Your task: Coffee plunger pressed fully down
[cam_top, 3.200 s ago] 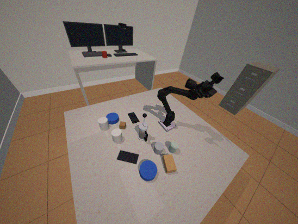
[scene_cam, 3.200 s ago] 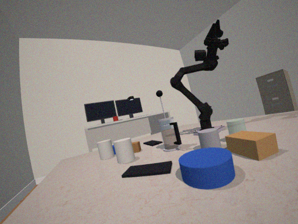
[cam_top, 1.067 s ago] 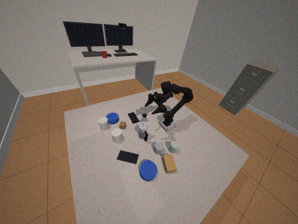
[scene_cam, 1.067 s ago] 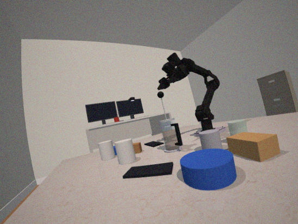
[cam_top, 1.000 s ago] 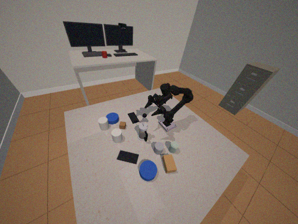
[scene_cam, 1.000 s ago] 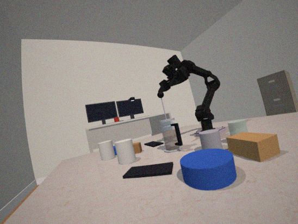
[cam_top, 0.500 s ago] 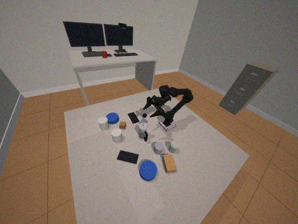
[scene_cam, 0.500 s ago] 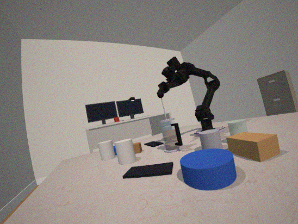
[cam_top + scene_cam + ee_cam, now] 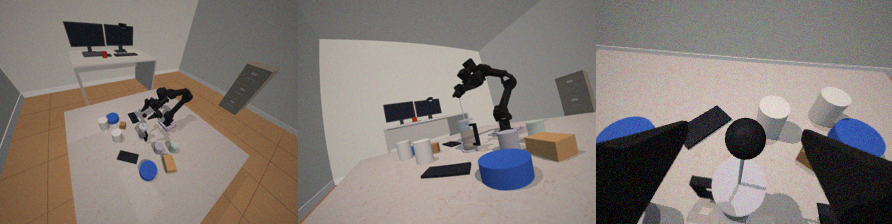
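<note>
The coffee press lies 140 mm below my gripper tip and 20 mm to the left of it. The rest, counted from my gripper tip: grey cylinder: 240 mm below, 180 mm to the left, 50 mm behind; then pale green cylinder: 240 mm to the left, 230 mm below, 150 mm behind.
</note>
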